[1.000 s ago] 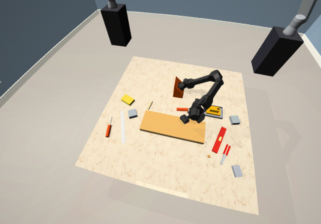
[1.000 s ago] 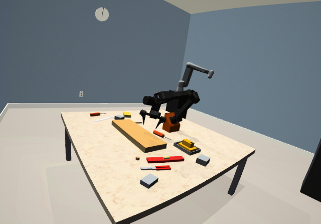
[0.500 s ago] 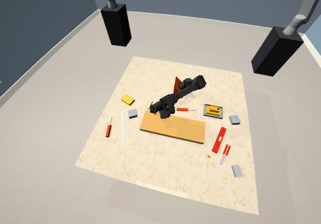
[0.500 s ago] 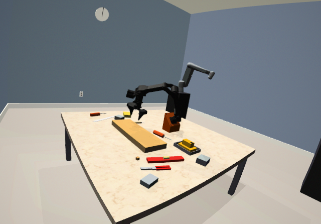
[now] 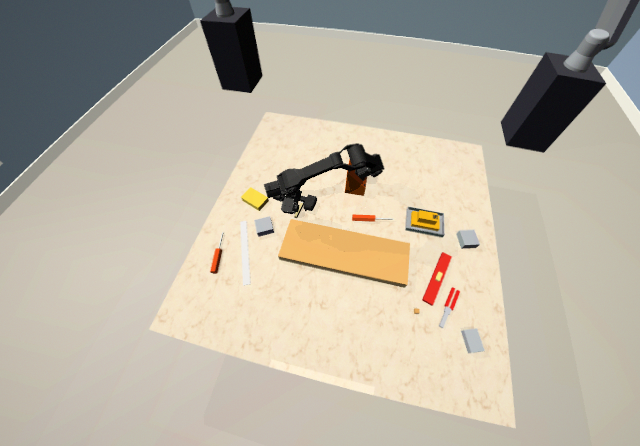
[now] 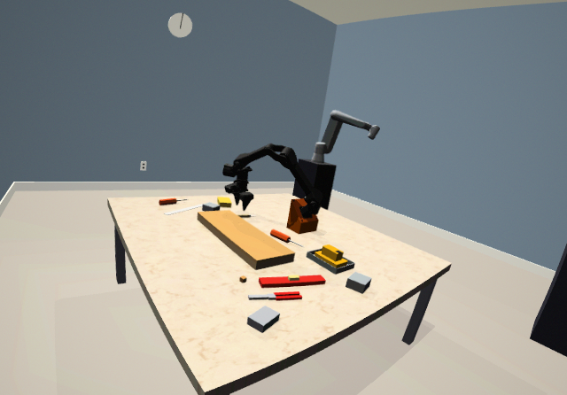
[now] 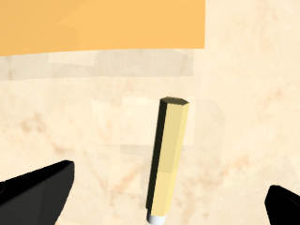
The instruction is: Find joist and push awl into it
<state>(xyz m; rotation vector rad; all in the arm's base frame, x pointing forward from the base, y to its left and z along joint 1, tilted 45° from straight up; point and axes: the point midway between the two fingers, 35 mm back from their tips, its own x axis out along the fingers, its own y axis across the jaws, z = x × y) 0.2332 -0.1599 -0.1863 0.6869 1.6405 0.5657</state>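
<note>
Now: the awl 50 mm behind my gripper tip, 10 mm to the left of it and 50 mm below it. From my gripper tip the other things lie so: white ruler (230 mm ahead, 170 mm to the right, 50 mm below); then yellow block (20 mm behind, 220 mm to the right, 40 mm below); then grey tray (90 mm behind, 570 mm to the left, 40 mm below).
</note>
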